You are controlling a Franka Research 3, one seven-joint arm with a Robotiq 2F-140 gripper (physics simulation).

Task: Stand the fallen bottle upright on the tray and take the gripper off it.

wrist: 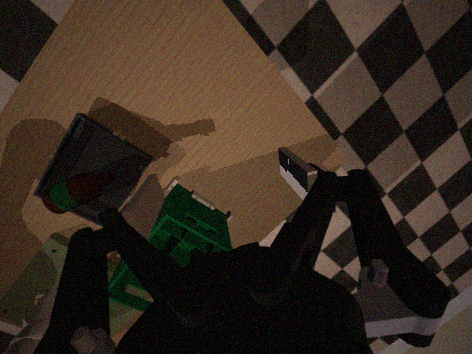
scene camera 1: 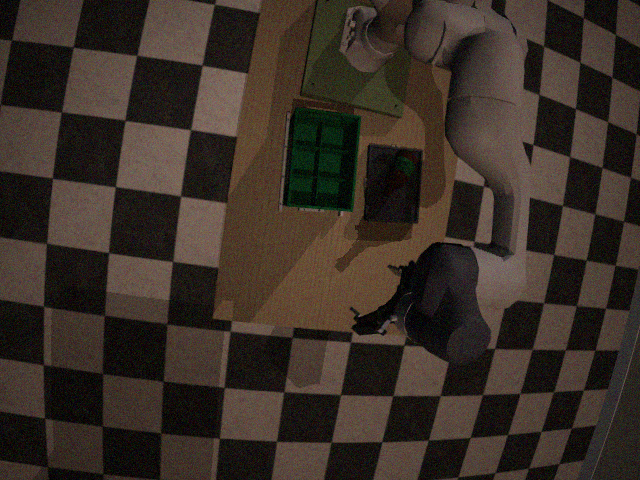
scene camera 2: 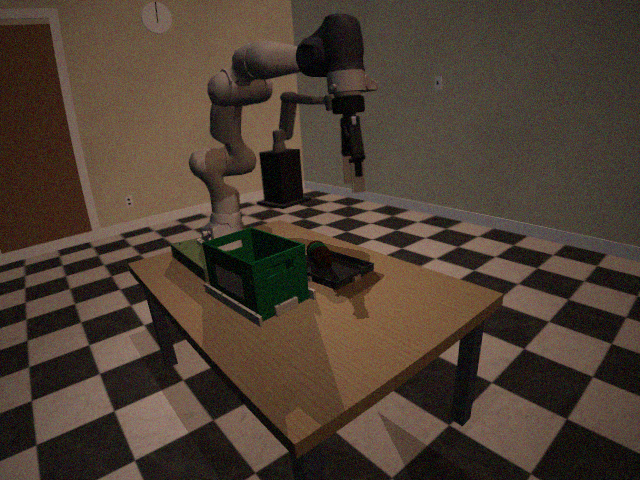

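A dark red bottle with a green band (scene camera 1: 405,165) (scene camera 2: 321,255) (wrist: 90,186) lies on its side in the dark tray (scene camera 1: 387,206) (scene camera 2: 351,271) (wrist: 112,150). Its green-banded end is at the tray's rim on the side near the green board. The picture is dark, and the bottle's thin outline is hard to see. My gripper (scene camera 1: 372,289) (scene camera 2: 354,178) (wrist: 220,173) is open, with nothing between its fingers. It hangs high above the table, well apart from the bottle and off to one side of the tray.
A green divided crate (scene camera 1: 356,155) (scene camera 2: 281,284) (wrist: 210,215) stands beside the tray, with pale low rails along its base. A green board (scene camera 1: 351,93) (scene camera 2: 188,253) (wrist: 30,280) lies near the arm's base. All are on the wooden table (scene camera 1: 310,279) (scene camera 2: 387,335) (wrist: 175,60).
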